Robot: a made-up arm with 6 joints. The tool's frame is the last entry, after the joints.
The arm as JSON. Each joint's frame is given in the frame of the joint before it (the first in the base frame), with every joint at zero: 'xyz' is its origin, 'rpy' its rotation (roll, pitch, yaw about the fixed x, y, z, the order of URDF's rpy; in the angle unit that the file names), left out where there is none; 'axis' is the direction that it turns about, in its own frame. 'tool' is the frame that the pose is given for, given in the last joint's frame.
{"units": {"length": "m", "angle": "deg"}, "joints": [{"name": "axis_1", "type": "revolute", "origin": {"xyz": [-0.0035, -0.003, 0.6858]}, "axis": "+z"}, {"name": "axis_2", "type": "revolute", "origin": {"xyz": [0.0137, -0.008, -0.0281]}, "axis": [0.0, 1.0, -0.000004]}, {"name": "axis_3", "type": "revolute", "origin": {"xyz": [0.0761, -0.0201, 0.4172]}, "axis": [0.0, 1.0, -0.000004]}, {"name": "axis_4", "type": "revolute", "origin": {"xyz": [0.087, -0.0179, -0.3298]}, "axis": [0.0, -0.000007, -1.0]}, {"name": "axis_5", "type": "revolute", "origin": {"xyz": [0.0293, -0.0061, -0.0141]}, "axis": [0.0, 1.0, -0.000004]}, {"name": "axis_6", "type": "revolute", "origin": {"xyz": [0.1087, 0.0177, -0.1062]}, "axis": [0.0, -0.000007, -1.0]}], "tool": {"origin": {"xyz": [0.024, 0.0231, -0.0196], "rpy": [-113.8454, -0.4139, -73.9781]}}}
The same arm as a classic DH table. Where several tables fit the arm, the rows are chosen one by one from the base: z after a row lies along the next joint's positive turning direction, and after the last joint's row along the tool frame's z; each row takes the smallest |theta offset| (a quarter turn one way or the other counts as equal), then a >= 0, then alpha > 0; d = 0 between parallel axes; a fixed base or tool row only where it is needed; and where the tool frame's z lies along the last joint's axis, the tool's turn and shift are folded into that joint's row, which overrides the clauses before.
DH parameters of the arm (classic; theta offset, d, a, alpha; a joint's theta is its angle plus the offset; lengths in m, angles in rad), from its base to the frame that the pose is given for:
base (fixed): 0.7086 0.0000 -0.0046 0.0000
axis_1: -0.7086 0.6577 0.0137 -1.5708
axis_2: -1.3904 0.0000 0.4241 0.0000
axis_3: 1.3904 -0.0460 0.0870 -1.5708
axis_4: 0.0000 0.3439 0.0293 1.5708
axis_5: 0.0000 0.0116 0.1087 -1.5708
axis_6: 1.2944 0.1128 -0.0157 1.1546
tool (fixed): -0.0079 0.0321 0.0000 0.0000

